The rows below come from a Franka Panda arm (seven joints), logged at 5 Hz.
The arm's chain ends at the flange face. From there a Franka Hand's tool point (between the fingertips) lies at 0.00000 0.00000 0.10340 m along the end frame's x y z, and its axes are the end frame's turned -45 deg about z.
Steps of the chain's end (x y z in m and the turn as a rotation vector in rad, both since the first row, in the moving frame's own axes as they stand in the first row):
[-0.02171, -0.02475, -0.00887, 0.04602, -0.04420, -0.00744]
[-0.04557, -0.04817, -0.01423, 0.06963, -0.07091, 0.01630]
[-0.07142, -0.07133, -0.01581, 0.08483, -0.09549, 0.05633]
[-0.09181, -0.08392, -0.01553, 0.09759, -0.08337, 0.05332]
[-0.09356, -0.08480, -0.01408, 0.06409, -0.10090, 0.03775]
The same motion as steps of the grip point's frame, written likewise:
[0.00226, -0.03944, -0.00908, 0.06380, 0.00129, -0.00744]
[0.00183, -0.07654, -0.01474, 0.09938, -0.00091, 0.01630]
[-0.00047, -0.11410, -0.01665, 0.12751, -0.00754, 0.05633]
[-0.00419, -0.13742, -0.01638, 0.12796, 0.01006, 0.05332]
[-0.00865, -0.13820, -0.01482, 0.11667, -0.02603, 0.03775]

